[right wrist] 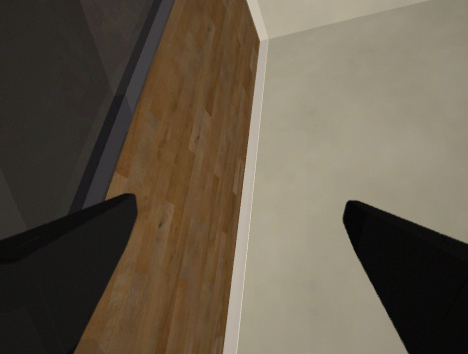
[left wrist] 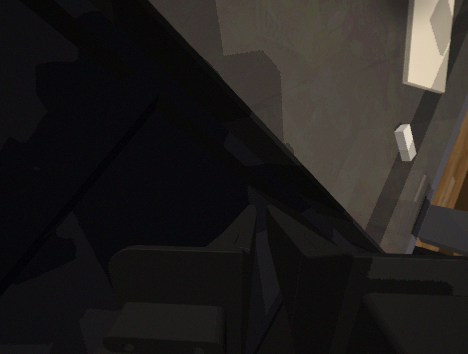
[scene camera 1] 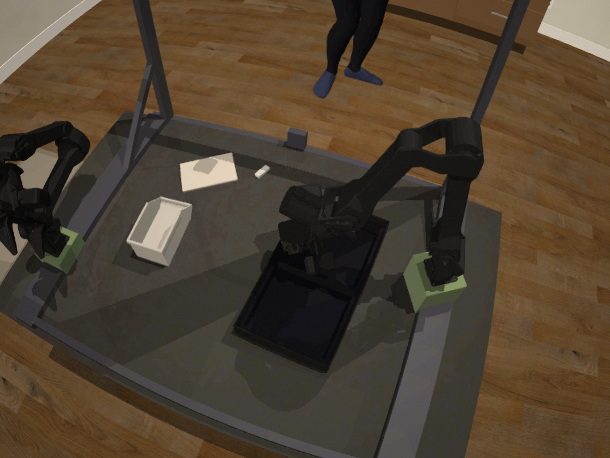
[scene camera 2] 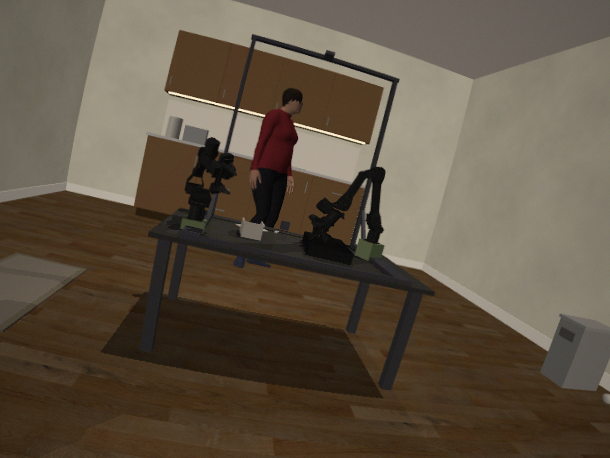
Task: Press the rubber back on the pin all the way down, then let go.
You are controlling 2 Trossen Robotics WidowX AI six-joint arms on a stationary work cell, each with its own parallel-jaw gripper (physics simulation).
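Pixels of known places: left gripper, between the fingertips: (left wrist: 260, 212) (scene camera 2: 310, 239); right gripper, between the fingertips: (right wrist: 242, 207) (scene camera 1: 29, 256) (scene camera 2: 232, 184); left arm's base, origin of its link: (scene camera 1: 440, 270) (scene camera 2: 371, 241); right arm's base, origin of its link: (scene camera 1: 55, 243) (scene camera 2: 195, 219).
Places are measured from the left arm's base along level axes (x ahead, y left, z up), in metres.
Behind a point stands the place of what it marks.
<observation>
The rubber back and the pin cannot be made out in any view. The black two-part tray (scene camera 1: 281, 351) @(x 0.357, y 0.084, z -0.072 m) (scene camera 2: 330, 249) @(x 0.365, y 0.078, z -0.044 m) (left wrist: 192, 67) @(x 0.331, y -0.138, z -0.048 m) is very dark inside. My left gripper (scene camera 1: 312, 270) (scene camera 2: 316, 237) @(x 0.267, y -0.184, z -0.066 m) (left wrist: 260, 212) @(x 0.267, y -0.184, z -0.066 m) points down at the tray, over its back compartment in scene camera 1. Its fingers are nearly together, with a narrow gap; nothing can be made out between them. My right gripper (scene camera 1: 26, 254) @(x 0.835, y -0.091, z 0.145 m) (right wrist: 242, 207) @(x 0.835, y -0.091, z 0.145 m) is wide open and empty, off at the left side of the table.
A white open box (scene camera 1: 172, 247) @(x 0.569, y -0.197, z -0.067 m) (scene camera 2: 252, 231) @(x 0.628, y -0.184, z -0.058 m) stands left of the tray. A flat white slab (scene camera 1: 215, 181) @(x 0.453, y -0.393, z -0.088 m) (left wrist: 425, 55) @(x 0.431, y -0.422, z -0.088 m) and a small white block (scene camera 1: 262, 172) @(x 0.327, y -0.397, z -0.085 m) (left wrist: 406, 142) @(x 0.327, y -0.394, z -0.085 m) lie near the back edge. Frame posts rise at the table's sides. A person (scene camera 2: 274, 145) stands behind the table.
</observation>
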